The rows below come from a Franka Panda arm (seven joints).
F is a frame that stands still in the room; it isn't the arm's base.
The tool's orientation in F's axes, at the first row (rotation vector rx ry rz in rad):
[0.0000 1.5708 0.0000]
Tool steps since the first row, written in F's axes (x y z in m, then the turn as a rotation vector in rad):
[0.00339 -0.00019 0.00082 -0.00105 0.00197 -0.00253]
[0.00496 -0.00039 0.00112 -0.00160 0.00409 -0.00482]
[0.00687 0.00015 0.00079 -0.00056 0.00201 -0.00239]
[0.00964 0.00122 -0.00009 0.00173 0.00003 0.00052]
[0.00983 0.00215 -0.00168 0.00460 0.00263 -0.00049]
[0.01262 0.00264 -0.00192 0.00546 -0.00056 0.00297]
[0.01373 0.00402 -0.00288 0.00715 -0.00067 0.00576]
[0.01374 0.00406 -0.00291 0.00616 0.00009 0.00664]
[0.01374 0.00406 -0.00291 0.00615 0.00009 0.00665]
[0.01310 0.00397 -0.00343 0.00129 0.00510 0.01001]
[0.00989 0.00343 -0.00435 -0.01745 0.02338 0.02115]
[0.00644 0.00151 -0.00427 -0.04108 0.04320 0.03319]
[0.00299 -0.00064 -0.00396 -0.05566 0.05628 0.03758]
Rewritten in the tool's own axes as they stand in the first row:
[-0.00082 -0.00019 0.00339 0.00253 0.00197 -0.00105]
[-0.00112 -0.00039 0.00496 0.00482 0.00409 -0.00160]
[-0.00079 0.00015 0.00687 0.00239 0.00201 -0.00056]
[0.00009 0.00122 0.00964 -0.00052 0.00003 0.00173]
[0.00168 0.00215 0.00983 0.00049 0.00263 0.00460]
[0.00192 0.00264 0.01262 -0.00297 -0.00056 0.00546]
[0.00288 0.00402 0.01373 -0.00576 -0.00067 0.00715]
[0.00291 0.00406 0.01374 -0.00664 0.00009 0.00616]
[0.00291 0.00406 0.01374 -0.00665 0.00009 0.00615]
[0.00343 0.00397 0.01310 -0.01001 0.00510 0.00129]
[0.00435 0.00343 0.00989 -0.02115 0.02338 -0.01745]
[0.00427 0.00151 0.00644 -0.03319 0.04320 -0.04108]
[0.00396 -0.00064 0.00299 -0.03758 0.05628 -0.05566]

